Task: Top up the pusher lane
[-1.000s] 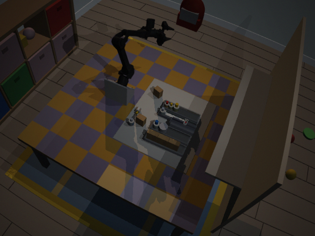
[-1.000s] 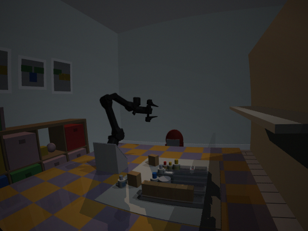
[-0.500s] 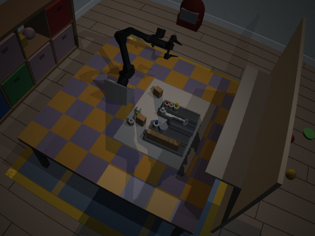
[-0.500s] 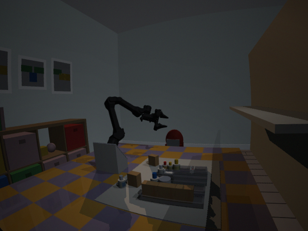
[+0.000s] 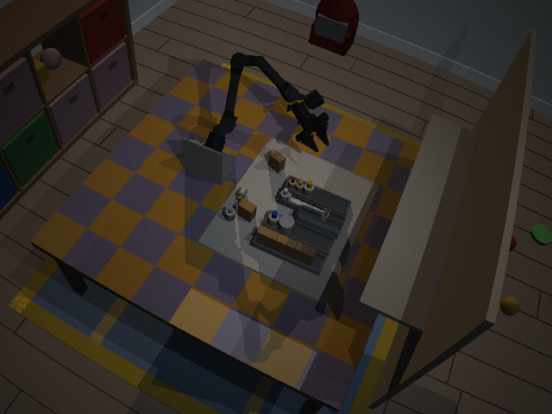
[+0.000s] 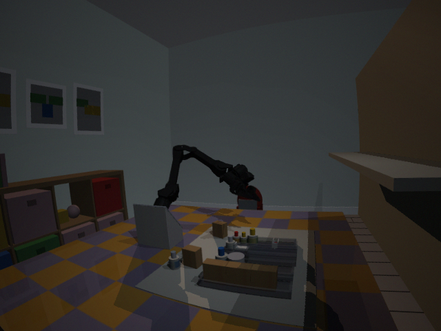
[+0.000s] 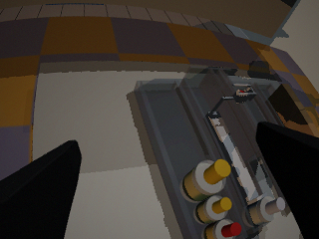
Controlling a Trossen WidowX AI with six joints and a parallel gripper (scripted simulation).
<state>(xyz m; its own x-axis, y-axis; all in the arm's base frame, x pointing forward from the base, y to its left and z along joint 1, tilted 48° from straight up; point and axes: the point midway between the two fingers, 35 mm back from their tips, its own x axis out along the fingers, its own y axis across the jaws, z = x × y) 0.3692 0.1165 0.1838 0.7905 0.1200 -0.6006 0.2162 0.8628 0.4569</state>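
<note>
Right now my gripper tip is 260 mm to the left of the jar, 230 mm past it and 160 mm above it. From my gripper tip the other things lie so: sprung lane 210 mm to the right, 160 mm below, 80 mm ahead; grey disc 310 mm to the right, 150 mm below, 10 mm behind.
</note>
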